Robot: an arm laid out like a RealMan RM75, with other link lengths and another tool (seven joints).
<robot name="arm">
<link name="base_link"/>
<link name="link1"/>
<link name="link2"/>
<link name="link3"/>
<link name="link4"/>
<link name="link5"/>
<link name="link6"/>
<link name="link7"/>
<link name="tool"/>
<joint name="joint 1" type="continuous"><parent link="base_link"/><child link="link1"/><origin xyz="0 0 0.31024" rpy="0 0 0"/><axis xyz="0 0 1"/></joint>
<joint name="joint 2" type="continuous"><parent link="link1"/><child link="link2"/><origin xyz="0 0 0" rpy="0 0 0"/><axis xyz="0 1 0"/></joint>
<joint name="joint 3" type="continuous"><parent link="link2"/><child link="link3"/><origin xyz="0 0 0.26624" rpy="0 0 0"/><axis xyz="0 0 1"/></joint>
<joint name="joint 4" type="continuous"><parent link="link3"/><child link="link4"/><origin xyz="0 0 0" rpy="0 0 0"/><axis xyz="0 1 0"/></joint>
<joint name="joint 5" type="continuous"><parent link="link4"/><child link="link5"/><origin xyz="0 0 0.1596" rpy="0 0 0"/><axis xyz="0 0 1"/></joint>
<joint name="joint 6" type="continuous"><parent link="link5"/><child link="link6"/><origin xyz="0 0 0" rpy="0 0 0"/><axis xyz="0 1 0"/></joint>
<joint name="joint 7" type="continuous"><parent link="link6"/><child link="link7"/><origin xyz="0 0 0.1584" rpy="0 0 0"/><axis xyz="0 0 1"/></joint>
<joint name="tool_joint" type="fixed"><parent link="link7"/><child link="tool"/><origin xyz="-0.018 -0.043 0.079" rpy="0 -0.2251 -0.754"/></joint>
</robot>
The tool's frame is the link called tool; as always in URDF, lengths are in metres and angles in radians. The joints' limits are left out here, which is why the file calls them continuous.
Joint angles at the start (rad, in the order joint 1, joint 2, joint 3, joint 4, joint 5, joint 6, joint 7):
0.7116, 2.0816, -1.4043, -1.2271, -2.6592, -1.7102, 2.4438
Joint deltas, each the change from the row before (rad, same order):
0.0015, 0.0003, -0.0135, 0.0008, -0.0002, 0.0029, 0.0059
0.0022, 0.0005, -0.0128, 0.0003, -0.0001, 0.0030, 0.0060
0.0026, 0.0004, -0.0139, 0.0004, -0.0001, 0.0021, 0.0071
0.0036, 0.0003, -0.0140, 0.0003, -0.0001, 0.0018, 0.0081
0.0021, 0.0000, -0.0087, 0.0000, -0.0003, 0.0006, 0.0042
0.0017, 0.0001, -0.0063, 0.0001, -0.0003, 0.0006, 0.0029
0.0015, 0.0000, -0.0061, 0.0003, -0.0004, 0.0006, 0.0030
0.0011, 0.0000, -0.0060, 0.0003, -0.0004, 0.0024, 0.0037
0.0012, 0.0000, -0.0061, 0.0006, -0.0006, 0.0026, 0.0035
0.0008, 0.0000, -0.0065, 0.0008, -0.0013, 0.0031, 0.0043
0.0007, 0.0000, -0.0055, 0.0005, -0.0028, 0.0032, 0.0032
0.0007, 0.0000, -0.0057, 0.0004, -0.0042, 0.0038, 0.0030
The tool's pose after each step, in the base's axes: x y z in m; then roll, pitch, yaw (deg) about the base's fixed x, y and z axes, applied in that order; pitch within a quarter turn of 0, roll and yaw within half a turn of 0. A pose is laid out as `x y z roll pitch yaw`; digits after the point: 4 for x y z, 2 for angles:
0.2599 0.3517 -0.0193 174.63 -20.16 11.06
0.2592 0.3516 -0.0205 174.37 -20.47 11.42
0.2586 0.3513 -0.0217 174.04 -20.82 11.79
0.2578 0.3511 -0.0227 173.74 -21.19 12.15
0.2574 0.3510 -0.0233 173.51 -21.43 12.42
0.2570 0.3510 -0.0237 173.34 -21.61 12.64
0.2568 0.3509 -0.0241 173.19 -21.80 12.82
0.2566 0.3511 -0.0245 173.15 -21.97 12.95
0.2564 0.3514 -0.0249 173.10 -22.15 13.10
0.2566 0.3516 -0.0252 173.10 -22.38 13.20
0.2568 0.3521 -0.0252 173.12 -22.66 13.33
0.2572 0.3529 -0.0250 173.18 -23.01 13.50

